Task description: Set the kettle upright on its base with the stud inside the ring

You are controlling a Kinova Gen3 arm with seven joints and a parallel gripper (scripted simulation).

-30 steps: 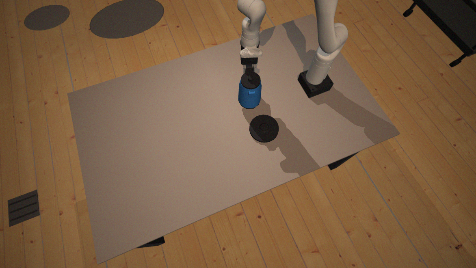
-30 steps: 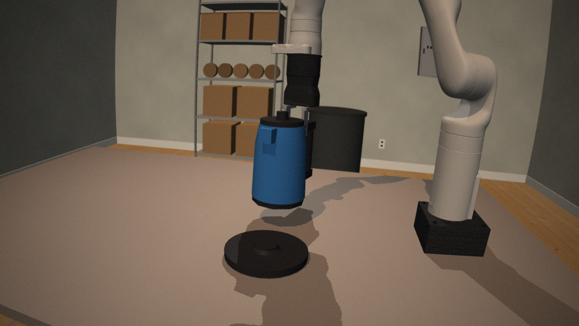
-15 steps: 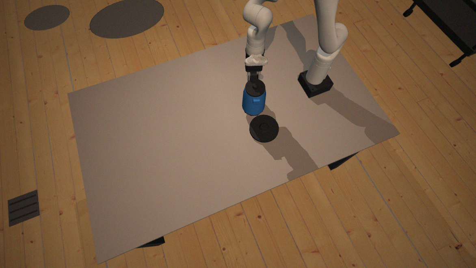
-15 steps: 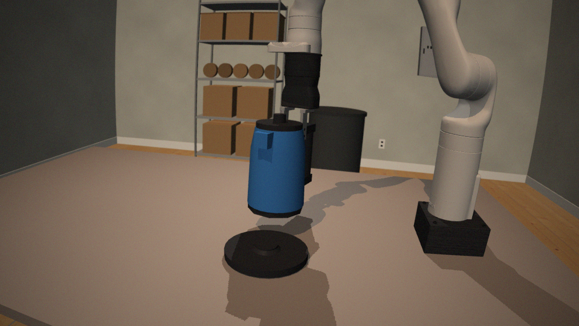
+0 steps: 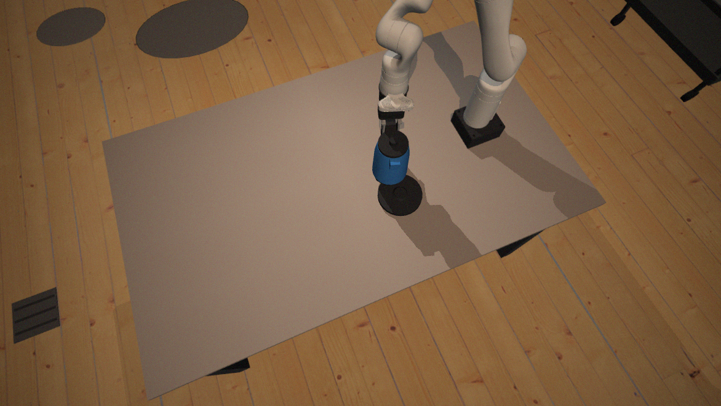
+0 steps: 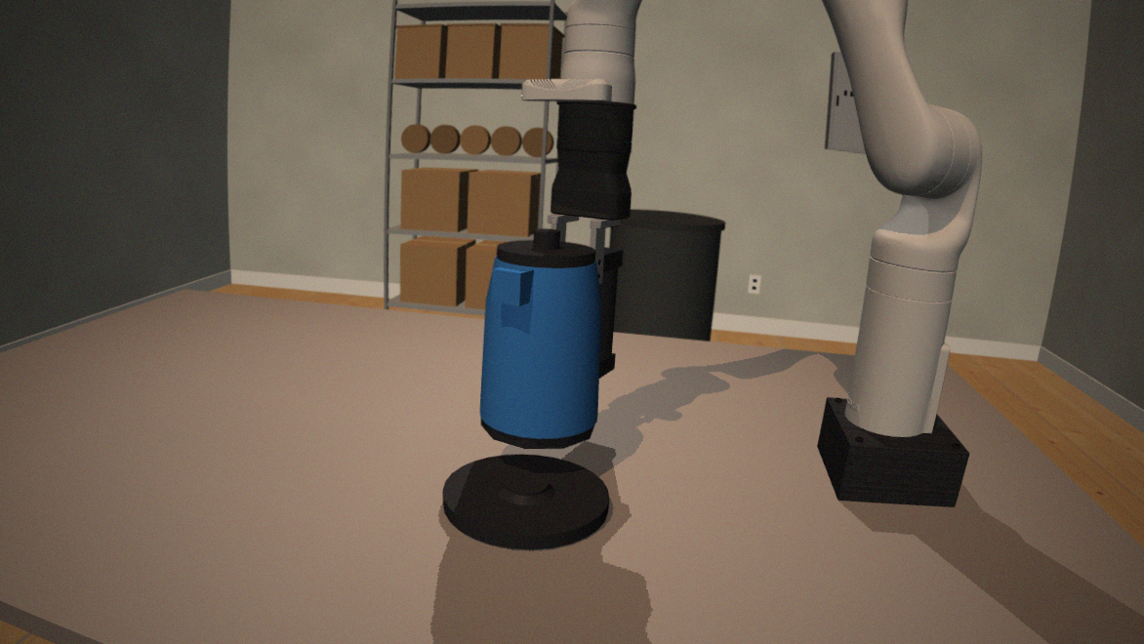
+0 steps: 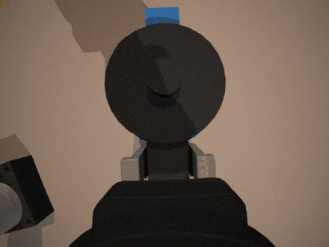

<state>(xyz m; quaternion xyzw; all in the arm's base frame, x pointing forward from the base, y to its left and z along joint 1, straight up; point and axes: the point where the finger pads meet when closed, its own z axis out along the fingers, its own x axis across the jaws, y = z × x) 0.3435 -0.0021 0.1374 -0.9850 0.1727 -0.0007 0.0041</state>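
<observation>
Right now the blue kettle is 60 mm below my hand, 30 mm to the left of it and 10 mm ahead of it. The rest, counted from my hand: round black base (190 mm below, 140 mm to the left, 20 mm ahead).
</observation>
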